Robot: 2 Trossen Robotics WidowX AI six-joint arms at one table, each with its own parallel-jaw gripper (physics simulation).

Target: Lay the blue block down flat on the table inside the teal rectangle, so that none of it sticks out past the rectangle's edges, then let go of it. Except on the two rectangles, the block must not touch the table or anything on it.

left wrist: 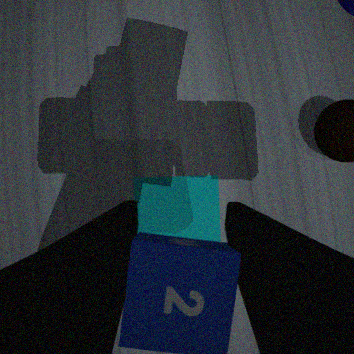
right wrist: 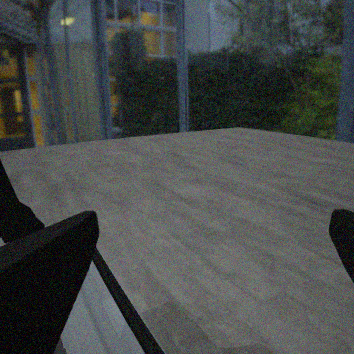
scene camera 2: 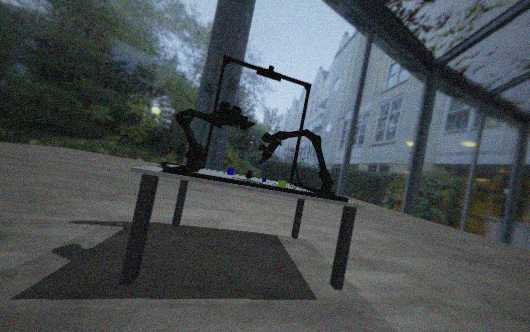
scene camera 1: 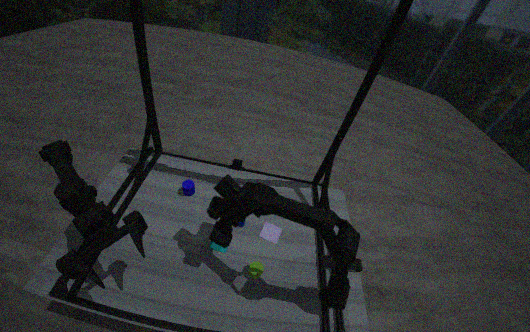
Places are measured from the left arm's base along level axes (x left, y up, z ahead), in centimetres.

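Where they show: left gripper, fingertip midpoint: [left wrist: 181, 212] [scene camera 2: 259, 164] [scene camera 1: 217, 226]; right gripper, fingertip midpoint: [right wrist: 214, 222] [scene camera 2: 251, 121] [scene camera 1: 124, 271]; left arm's base, link origin: [scene camera 2: 325, 192] [scene camera 1: 330, 298]; right arm's base, link origin: [scene camera 2: 191, 168].
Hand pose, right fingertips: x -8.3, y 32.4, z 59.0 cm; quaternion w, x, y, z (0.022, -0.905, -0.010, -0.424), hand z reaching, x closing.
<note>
Things, the pixels of their top centre, and the offset from my right fingertips. "*": a spot on its surface instead.
- blue block, top centre: [left wrist: 178, 301] dz -22.7, dx -19.5, dy -19.8 cm
- teal rectangle, surface spot: [left wrist: 206, 212] * dz -21.9, dx -22.5, dy -34.2 cm
- lavender rectangle, surface spot: [scene camera 1: 270, 232] * dz -43.0, dx -22.5, dy -34.2 cm
- small blue object, top centre: [scene camera 1: 241, 220] [scene camera 2: 264, 177] dz -30.9, dx -28.0, dy -31.2 cm
- lime cylinder, top centre: [scene camera 1: 256, 268] [scene camera 2: 282, 180] dz -33.4, dx -7.0, dy -29.9 cm
- blue cylinder, top centre: [scene camera 1: 188, 184] [scene camera 2: 231, 168] dz -8.7, dx -46.2, dy -28.9 cm
- dark round object, top centre: [scene camera 2: 249, 172] dz -20.6, dx -35.2, dy -29.3 cm
My left gripper [scene camera 1: 220, 239] [scene camera 2: 265, 157] [left wrist: 181, 212] is shut on the blue block [left wrist: 150, 272], which has a pale 2 on its upper face. The block is held clear above the table, slightly turned in the left wrist view. The teal rectangle [scene camera 1: 219, 247] [left wrist: 206, 212] lies on the table below; in the left wrist view it shows just above the block's far edge, and the block hides its lower part. The arm's shadow falls across part of it. My right gripper [scene camera 1: 124, 271] [scene camera 2: 253, 125] [right wrist: 214, 222] is open and empty, away from the block.
A lavender rectangle [scene camera 1: 270, 232] lies right of the teal one in scene camera 1. A small blue object [scene camera 1: 241, 223] [scene camera 2: 264, 180], a lime cylinder [scene camera 1: 256, 270] [scene camera 2: 282, 184], a blue cylinder [scene camera 1: 188, 188] [scene camera 2: 230, 171] and a dark round object [scene camera 2: 249, 174] [left wrist: 337, 131] stand on the table.
</note>
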